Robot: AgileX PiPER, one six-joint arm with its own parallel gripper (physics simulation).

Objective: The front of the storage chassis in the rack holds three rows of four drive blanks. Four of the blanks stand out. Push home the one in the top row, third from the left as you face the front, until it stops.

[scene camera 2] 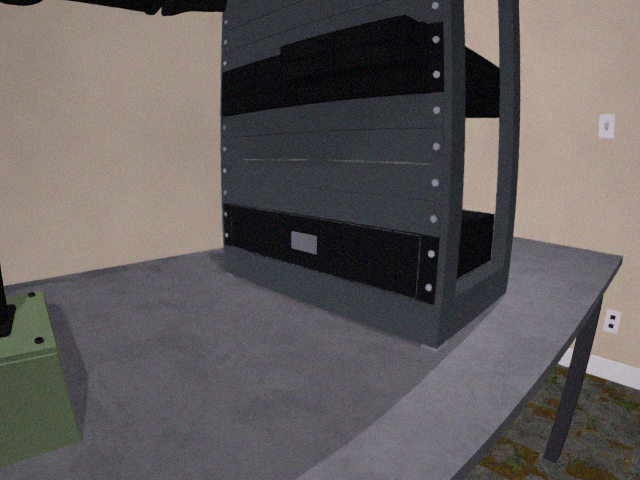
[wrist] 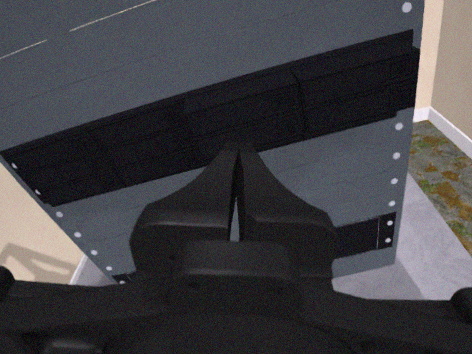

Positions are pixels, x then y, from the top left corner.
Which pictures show the rack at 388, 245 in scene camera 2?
Scene camera 2 and the wrist view: all of them.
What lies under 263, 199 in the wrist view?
My gripper.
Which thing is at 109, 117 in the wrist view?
A rack.
